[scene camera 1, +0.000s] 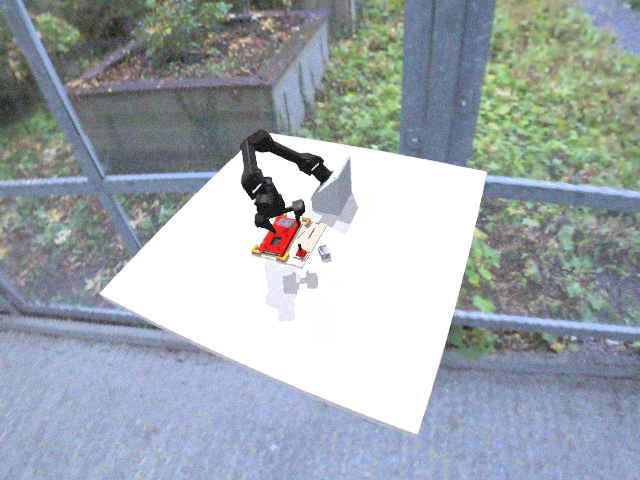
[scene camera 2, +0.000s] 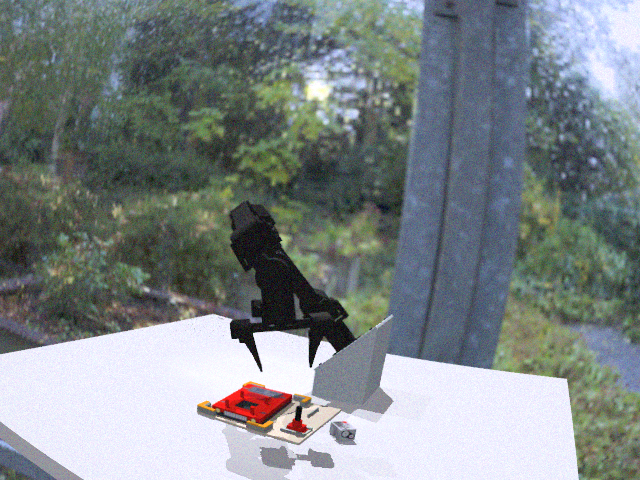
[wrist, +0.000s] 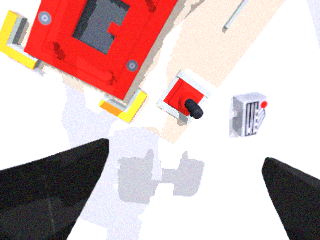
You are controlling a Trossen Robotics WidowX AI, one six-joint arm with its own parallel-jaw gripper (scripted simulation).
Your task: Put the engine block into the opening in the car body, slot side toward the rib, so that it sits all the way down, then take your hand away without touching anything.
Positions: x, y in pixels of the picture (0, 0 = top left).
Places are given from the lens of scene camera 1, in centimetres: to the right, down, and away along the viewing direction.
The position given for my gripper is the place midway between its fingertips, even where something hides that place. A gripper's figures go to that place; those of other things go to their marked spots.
my gripper (scene camera 1: 287, 230): -12, -4, 140
red car body (scene camera 1: 286, 228): -14, -5, 157
